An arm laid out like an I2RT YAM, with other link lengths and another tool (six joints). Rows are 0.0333 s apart.
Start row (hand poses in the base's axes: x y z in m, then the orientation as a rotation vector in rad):
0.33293, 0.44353, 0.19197, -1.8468, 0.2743, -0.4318
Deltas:
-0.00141, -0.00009, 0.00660, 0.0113, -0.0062, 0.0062
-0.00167, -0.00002, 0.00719, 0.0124, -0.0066, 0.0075
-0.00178, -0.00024, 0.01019, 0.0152, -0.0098, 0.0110
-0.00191, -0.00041, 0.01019, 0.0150, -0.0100, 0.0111
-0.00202, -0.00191, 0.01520, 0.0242, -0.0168, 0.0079
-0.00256, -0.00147, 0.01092, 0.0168, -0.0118, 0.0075
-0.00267, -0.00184, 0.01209, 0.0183, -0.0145, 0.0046
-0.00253, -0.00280, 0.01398, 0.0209, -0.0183, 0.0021
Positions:
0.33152, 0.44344, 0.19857, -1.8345, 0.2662, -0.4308
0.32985, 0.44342, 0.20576, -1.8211, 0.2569, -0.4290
0.32807, 0.44318, 0.21595, -1.8044, 0.2427, -0.4271
0.32616, 0.44277, 0.22614, -1.7878, 0.2283, -0.4253
0.32414, 0.44086, 0.24134, -1.7603, 0.2137, -0.4301
0.32158, 0.43939, 0.25226, -1.7412, 0.2017, -0.4320
0.31891, 0.43755, 0.26435, -1.7198, 0.1907, -0.4381
0.31638, 0.43475, 0.27833, -1.6948, 0.1797, -0.4487

